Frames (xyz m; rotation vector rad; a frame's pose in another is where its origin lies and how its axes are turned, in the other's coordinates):
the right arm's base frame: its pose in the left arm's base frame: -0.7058 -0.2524 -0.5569 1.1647 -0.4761 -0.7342
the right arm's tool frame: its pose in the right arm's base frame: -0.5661 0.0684 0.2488 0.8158 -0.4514 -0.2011
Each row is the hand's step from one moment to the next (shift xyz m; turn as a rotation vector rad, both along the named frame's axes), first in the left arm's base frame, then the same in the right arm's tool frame.
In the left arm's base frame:
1: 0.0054 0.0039 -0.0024 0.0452 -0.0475 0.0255
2: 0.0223 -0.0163 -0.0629 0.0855 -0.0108 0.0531
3: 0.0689 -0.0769 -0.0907 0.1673 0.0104 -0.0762
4: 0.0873 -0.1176 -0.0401 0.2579 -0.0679 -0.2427
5: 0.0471 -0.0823 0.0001 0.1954 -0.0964 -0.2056
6: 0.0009 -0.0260 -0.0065 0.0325 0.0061 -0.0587
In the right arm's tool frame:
1: -0.0014 -0.0052 -0.0046 0.0511 0.0241 -0.0419
2: 0.0372 -0.0572 0.0081 0.0225 0.0230 -0.0960
3: 0.1138 -0.0762 -0.0114 0.0593 -0.1248 -0.1218
4: 0.1444 -0.0235 -0.0406 0.1995 -0.2744 -0.1221
5: 0.0900 0.0129 -0.0271 0.1980 -0.2118 -0.0755
6: 0.0258 0.0028 0.0066 0.0185 -0.0644 -0.0069

